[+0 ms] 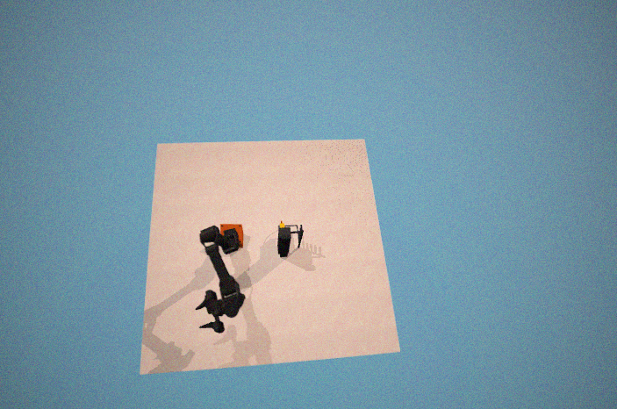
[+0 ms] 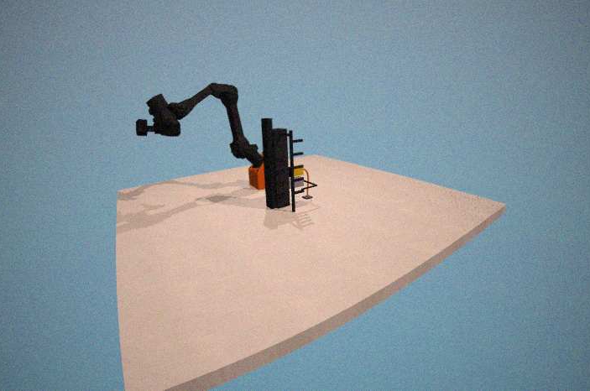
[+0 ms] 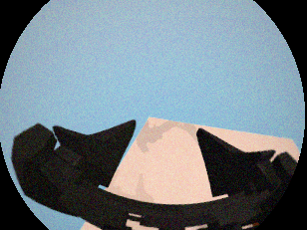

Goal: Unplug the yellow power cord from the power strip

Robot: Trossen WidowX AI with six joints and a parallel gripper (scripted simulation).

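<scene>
Now: gripper tip 470 mm short of the yellow plug, 390 mm to the right of it and 160 mm above it. Also, from my gripper tip: power strip: 450 mm ahead, 320 mm to the left, 150 mm below; then grey foot: 470 mm ahead, 450 mm to the left, 290 mm below; then thin black rack: 540 mm ahead, 320 mm to the left, 150 mm below.
</scene>
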